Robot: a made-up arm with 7 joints. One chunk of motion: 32 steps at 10 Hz.
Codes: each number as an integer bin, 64 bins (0 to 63) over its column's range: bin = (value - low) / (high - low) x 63, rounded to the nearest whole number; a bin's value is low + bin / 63 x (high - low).
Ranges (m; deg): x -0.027..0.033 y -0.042..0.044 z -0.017..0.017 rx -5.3..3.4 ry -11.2..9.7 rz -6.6..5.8
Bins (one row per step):
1: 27 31 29 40 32 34
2: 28 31 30 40 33 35
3: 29 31 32 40 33 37
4: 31 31 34 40 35 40
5: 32 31 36 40 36 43
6: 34 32 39 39 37 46
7: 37 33 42 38 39 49
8: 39 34 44 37 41 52
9: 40 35 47 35 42 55
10: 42 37 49 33 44 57
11: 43 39 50 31 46 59
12: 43 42 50 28 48 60
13: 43 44 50 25 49 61
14: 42 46 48 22 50 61
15: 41 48 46 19 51 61
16: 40 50 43 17 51 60
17: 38 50 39 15 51 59
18: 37 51 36 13 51 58
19: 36 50 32 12 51 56
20: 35 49 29 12 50 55
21: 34 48 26 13 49 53
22: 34 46 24 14 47 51
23: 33 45 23 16 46 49
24: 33 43 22 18 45 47
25: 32 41 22 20 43 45
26: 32 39 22 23 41 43
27: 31 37 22 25 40 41
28: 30 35 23 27 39 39
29: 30 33 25 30 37 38
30: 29 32 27 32 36 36
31: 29 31 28 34 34 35
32: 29 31 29 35 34 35
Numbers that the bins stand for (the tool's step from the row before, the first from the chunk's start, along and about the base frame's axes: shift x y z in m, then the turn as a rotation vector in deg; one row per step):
1: -0.00129 0.00032 -0.00135 0.224 -0.584 0.092
2: -0.00033 0.00032 -0.00081 0.224 -0.252 0.289
3: 0.00062 0.00032 0.00027 0.224 -0.252 0.683
4: 0.00252 0.00032 0.00135 0.224 0.411 1.273
5: 0.00348 0.00032 0.00243 0.224 0.743 1.863
6: 0.00538 0.00168 0.00405 0.086 1.075 2.454
7: 0.00824 0.00305 0.00567 -0.052 1.738 3.044
8: 0.01014 0.00441 0.00675 -0.190 2.402 3.635
9: 0.01110 0.00578 0.00837 -0.467 2.733 4.225
10: 0.01300 0.00851 0.00944 -0.743 3.397 4.619
11: 0.01395 0.01124 0.00998 -1.019 4.060 5.013
12: 0.01395 0.01533 0.00998 -1.433 4.724 5.210
13: 0.01395 0.01806 0.00998 -1.848 5.056 5.406
14: 0.01300 0.02079 0.00890 -2.262 5.387 5.406
15: 0.01205 0.02352 0.00783 -2.676 5.719 5.406
16: 0.01110 0.02625 0.00621 -2.952 5.719 5.210
17: 0.00919 0.02625 0.00405 -3.229 5.719 5.013
18: 0.00824 0.02762 0.00243 -3.505 5.719 4.816
19: 0.00729 0.02625 0.00027 -3.643 5.719 4.422
20: 0.00633 0.02489 -0.00135 -3.643 5.387 4.225
21: 0.00538 0.02352 -0.00297 -3.505 5.056 3.832
22: 0.00538 0.02079 -0.00405 -3.367 4.392 3.438
23: 0.00443 0.01943 -0.00459 -3.090 4.060 3.044
24: 0.00443 0.01670 -0.00513 -2.814 3.729 2.651
25: 0.00348 0.01397 -0.00513 -2.538 3.065 2.257
26: 0.00348 0.01124 -0.00513 -2.124 2.402 1.863
27: 0.00252 0.00851 -0.00513 -1.848 2.070 1.470
28: 0.00157 0.00578 -0.00459 -1.571 1.738 1.076
29: 0.00157 0.00305 -0.00351 -1.157 1.075 0.879
30: 0.00062 0.00168 -0.00243 -0.881 0.743 0.486
31: 0.00062 0.00032 -0.00189 -0.605 0.079 0.289
32: 0.00062 0.00032 -0.00135 -0.467 0.079 0.289

